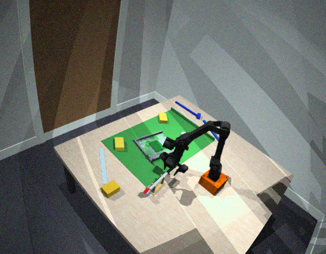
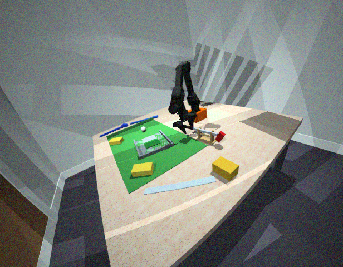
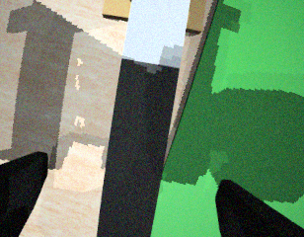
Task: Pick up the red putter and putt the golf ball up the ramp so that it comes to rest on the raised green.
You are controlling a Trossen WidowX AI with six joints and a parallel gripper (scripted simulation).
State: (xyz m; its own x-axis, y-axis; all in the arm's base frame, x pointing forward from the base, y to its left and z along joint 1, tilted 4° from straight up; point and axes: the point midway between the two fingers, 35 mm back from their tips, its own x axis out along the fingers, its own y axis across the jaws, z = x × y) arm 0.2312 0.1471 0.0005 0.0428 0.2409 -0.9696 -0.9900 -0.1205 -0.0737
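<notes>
Now: gripper tip 11 cm to the right of the red putter, 3 cm below it and 2 cm past it. Also, from my gripper tip: wooden putter stand (13 cm to the left, 2 cm behind); then pale blue bar (32 cm ahead, 28 cm to the left, 3 cm below); then white golf ball (37 cm to the right, 18 cm ahead, 1 cm below).
</notes>
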